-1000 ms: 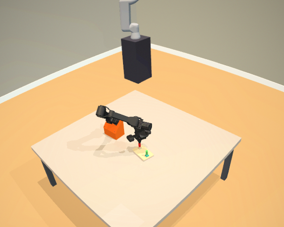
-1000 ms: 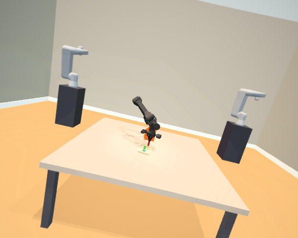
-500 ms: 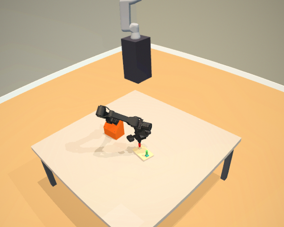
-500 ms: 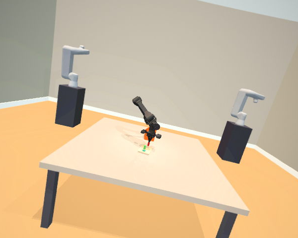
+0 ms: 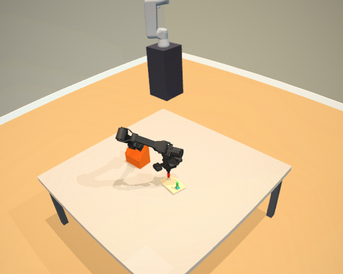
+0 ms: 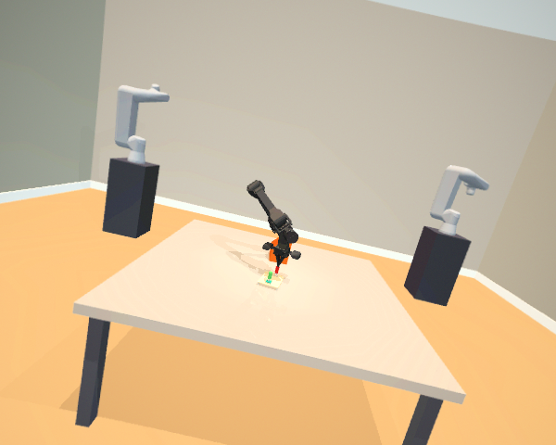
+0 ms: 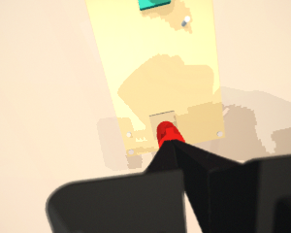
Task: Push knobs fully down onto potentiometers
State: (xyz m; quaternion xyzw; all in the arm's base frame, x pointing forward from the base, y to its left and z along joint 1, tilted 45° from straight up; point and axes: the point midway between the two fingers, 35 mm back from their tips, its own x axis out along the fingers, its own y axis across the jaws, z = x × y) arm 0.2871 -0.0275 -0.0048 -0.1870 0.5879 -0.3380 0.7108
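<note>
Now: the red knob 10 mm below my gripper tip. Also, from my gripper tip: green knob 110 mm ahead, 30 mm to the right, 10 mm below.
</note>
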